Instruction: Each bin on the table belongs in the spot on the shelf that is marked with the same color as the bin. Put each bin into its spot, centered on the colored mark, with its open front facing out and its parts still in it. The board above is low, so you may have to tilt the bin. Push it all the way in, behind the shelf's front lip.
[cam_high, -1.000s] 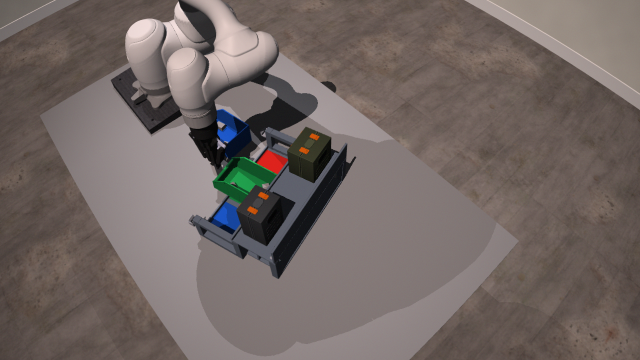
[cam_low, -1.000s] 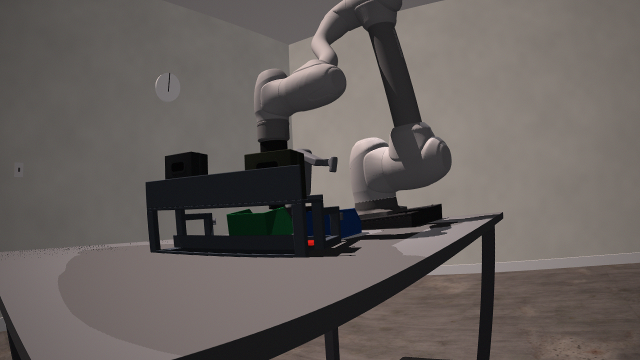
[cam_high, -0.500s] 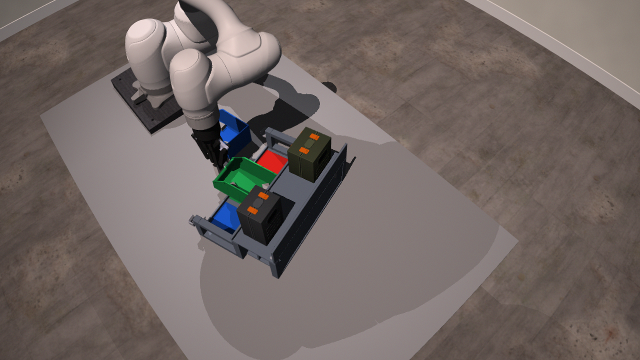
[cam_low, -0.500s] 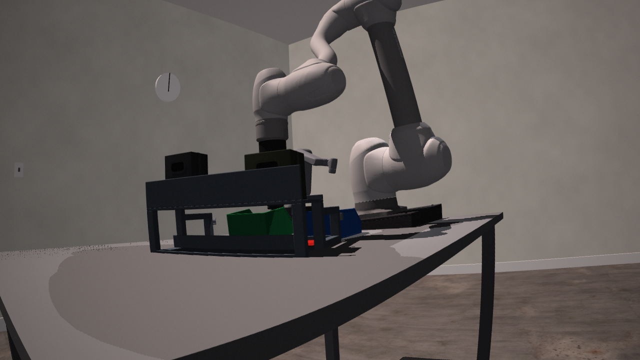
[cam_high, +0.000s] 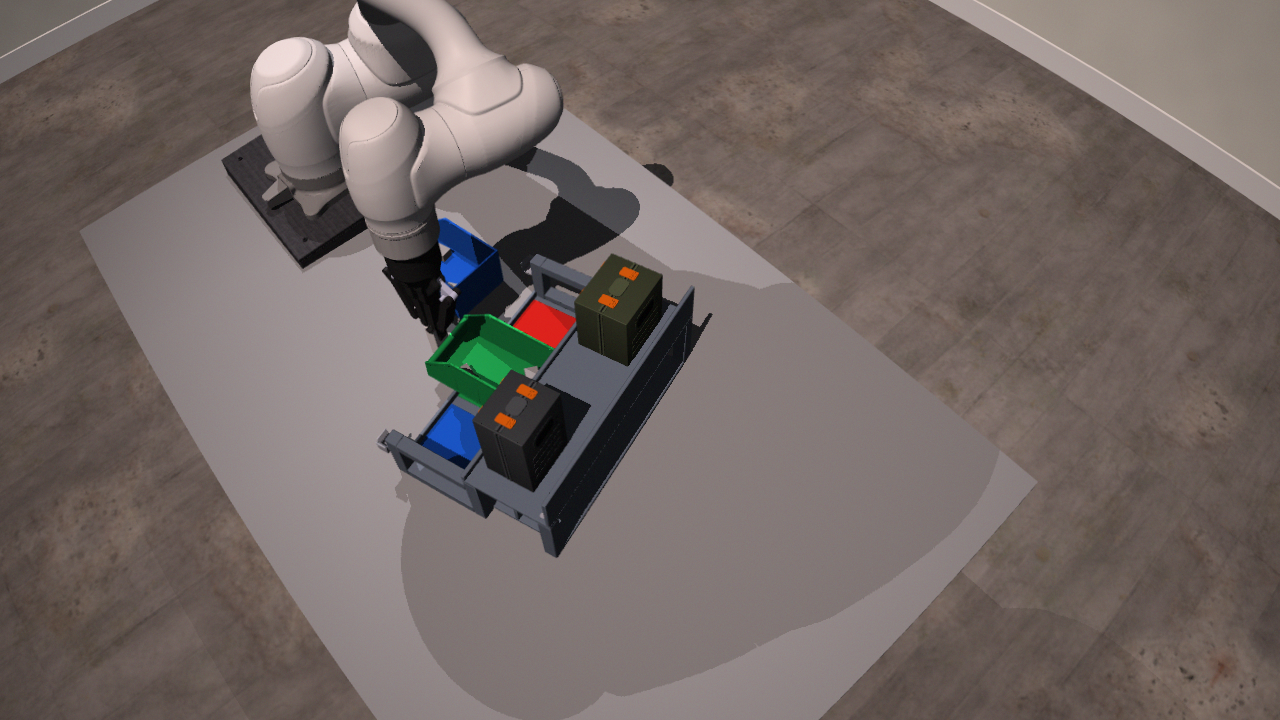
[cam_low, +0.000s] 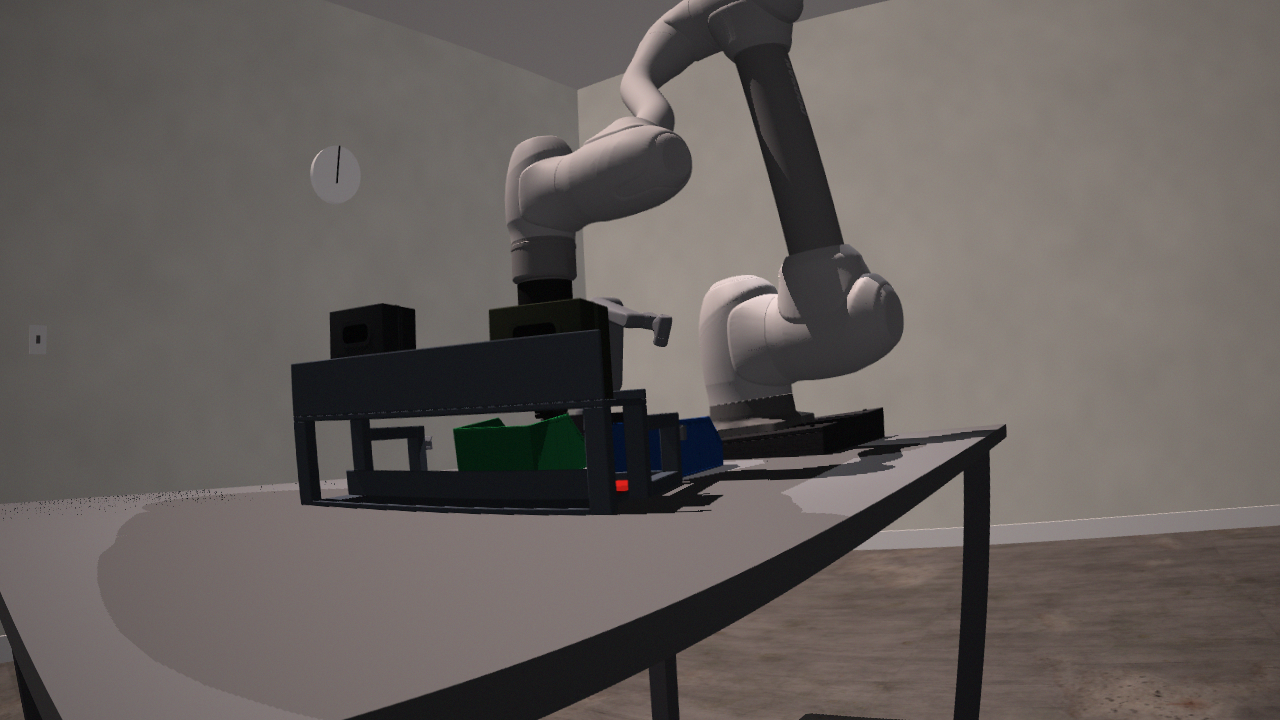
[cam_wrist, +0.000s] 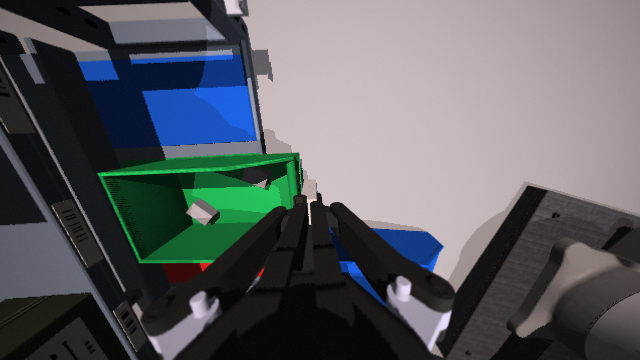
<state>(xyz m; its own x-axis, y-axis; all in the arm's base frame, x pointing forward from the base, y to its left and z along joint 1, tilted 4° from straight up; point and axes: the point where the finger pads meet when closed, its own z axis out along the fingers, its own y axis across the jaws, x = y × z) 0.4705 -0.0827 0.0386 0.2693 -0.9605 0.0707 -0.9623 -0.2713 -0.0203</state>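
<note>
The green bin lies 100 mm ahead of my hand and 30 mm to the left of it. From my hand the other things lie so: olive case 210 mm ahead, 170 mm to the left, 100 mm above; black case 270 mm ahead, 50 mm to the right, 110 mm above; blue bin 130 mm behind, 100 mm to the left, 20 mm below.
</note>
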